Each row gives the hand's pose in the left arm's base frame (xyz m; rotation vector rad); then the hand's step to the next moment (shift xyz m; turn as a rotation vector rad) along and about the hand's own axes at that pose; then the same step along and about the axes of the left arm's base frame.
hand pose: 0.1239 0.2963 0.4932 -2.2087 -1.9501 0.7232
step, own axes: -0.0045 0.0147 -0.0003 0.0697 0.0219 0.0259
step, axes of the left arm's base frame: 0.0132 -0.0067 -0.0041 0.0135 0.0572 -0.0505
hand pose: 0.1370 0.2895 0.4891 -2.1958 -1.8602 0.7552
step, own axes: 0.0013 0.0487 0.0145 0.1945 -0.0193 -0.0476
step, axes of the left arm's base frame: 0.0358 -0.0118 -0.0341 0.0244 0.1997 -0.0029
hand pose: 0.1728 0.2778 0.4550 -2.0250 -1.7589 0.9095
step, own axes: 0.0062 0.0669 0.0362 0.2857 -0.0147 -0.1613
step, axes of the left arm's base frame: 0.0287 -0.0136 -0.0694 0.1045 0.3063 0.0560
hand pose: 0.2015 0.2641 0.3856 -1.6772 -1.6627 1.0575
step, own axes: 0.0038 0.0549 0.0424 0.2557 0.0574 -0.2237
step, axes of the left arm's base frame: -0.0049 -0.0071 -0.0689 0.1985 0.2795 0.0347
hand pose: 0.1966 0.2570 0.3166 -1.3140 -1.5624 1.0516
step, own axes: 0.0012 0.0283 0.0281 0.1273 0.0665 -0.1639
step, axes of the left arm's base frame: -0.0181 0.0017 -0.0355 0.1600 0.1479 -0.0020
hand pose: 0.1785 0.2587 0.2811 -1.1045 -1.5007 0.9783
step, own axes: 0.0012 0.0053 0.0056 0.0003 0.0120 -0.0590
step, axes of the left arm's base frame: -0.0047 0.0023 -0.0058 0.0599 0.0062 -0.0006
